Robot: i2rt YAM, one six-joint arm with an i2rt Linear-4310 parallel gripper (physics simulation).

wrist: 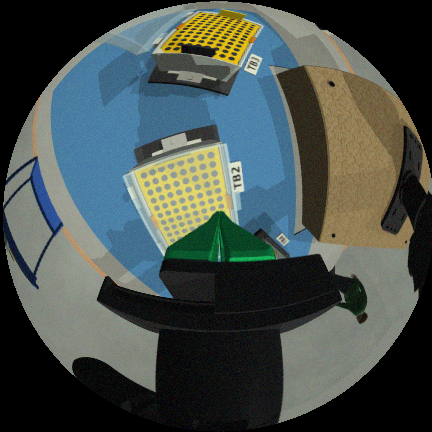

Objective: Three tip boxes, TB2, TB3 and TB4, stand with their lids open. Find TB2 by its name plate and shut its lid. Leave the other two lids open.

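Frame: origin at the arm's base, x down, y back, z left, level; millimetres.
Seen in the pictures: gripper, between the fingertips: (218,216).
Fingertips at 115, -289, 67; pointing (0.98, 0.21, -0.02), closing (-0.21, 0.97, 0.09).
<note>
Offsets run from my fingertips to a thing's top centre, as dx, dy, dz. "spot": to the spot under its first point. Level surfaces: height alone.
TB2 {+1, -14, -1} (182,185), a tip box with a pale yellow rack, stands in the middle of the wrist view. Its name plate {spot: +76, +44, -7} (237,176) is on its right. Its clear lid lies over the rack; whether it is fully down I cannot tell. My green-tipped gripper (218,216) is shut and empty, its tips over the near part of TB2; contact cannot be judged. TB3 {spot: +20, +16, -195} (212,37) stands at the top, its rack bright yellow and uncovered. Part of TB4 {spot: +70, +98, +116} (266,236) and its small plate {spot: +76, +150, +148} (283,239) show right of the fingers; the gripper hides the rest, and its lid cannot be made out.
The boxes stand on a blue mat {dx +78} (85,150). A brown board-like block (360,165) with a dark bracket (400,185) is at the right. A blue-framed object (46,197) is at the left edge. A dark green object (356,295) shows at the lower right.
</note>
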